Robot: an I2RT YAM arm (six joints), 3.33 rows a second.
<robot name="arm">
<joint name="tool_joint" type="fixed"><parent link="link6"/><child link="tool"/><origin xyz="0 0 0" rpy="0 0 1.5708"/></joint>
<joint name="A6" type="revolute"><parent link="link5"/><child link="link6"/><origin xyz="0.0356 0 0.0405" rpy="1.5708 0 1.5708"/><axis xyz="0 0 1"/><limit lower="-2.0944" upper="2.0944"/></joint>
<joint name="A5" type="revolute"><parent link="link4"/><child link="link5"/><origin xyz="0.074 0.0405 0.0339" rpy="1.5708 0 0"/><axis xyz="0 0 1"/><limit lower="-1.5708" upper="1.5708"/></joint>
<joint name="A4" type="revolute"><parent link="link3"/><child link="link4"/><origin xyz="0.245 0.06 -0.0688" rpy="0 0 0"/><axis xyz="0 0 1"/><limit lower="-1.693" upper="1.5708"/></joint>
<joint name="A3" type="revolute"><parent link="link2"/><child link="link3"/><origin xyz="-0.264 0 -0.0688" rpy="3.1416 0 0"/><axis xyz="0 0 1"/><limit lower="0" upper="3.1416"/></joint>
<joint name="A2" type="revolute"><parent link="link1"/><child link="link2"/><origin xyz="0.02 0.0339 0.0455" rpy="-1.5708 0 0"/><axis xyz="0 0 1"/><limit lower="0" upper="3.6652"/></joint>
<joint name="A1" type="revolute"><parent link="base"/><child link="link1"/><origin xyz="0 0 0.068" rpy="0 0 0"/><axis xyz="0 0 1"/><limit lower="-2.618" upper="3.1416"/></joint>
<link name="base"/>
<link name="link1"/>
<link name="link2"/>
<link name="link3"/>
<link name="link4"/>
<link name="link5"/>
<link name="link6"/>
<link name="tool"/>
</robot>
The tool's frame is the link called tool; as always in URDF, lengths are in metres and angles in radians.
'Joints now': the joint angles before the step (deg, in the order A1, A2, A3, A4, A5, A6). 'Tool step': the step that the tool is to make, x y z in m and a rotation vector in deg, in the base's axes. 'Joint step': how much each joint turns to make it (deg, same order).
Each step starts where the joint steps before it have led.
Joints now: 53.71, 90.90, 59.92, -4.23, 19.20, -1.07
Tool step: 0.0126, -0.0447, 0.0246, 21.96, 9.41, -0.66
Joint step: -8.30, -8.42, -4.94, 4.60, -17.59, 14.60
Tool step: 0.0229, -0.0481, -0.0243, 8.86, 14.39, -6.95
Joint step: -10.40, -1.07, -4.93, -0.61, -10.85, 12.33
